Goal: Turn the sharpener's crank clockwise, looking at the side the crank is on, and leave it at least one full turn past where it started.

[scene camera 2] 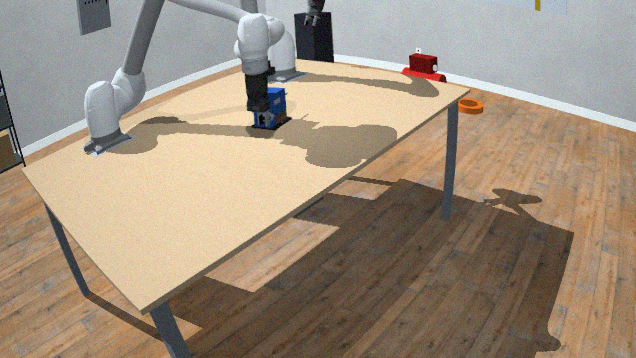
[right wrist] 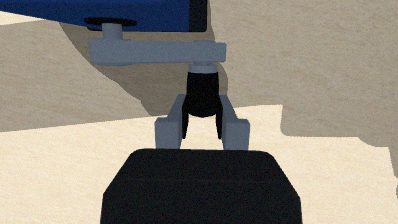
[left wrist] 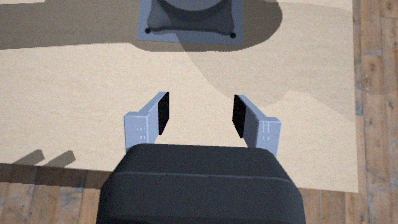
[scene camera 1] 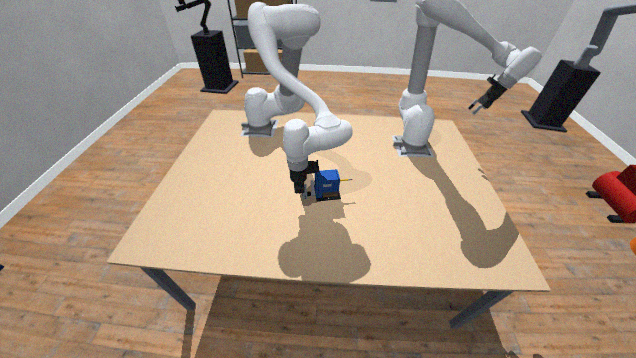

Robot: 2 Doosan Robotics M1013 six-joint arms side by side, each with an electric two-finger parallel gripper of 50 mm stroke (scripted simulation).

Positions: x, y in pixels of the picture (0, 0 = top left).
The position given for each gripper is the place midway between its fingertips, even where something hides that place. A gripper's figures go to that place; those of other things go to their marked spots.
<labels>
The right gripper point(right wrist: 202, 108) is 17 cm from the lens. A black knob point(right wrist: 202, 80): 14 cm from the lens.
</labels>
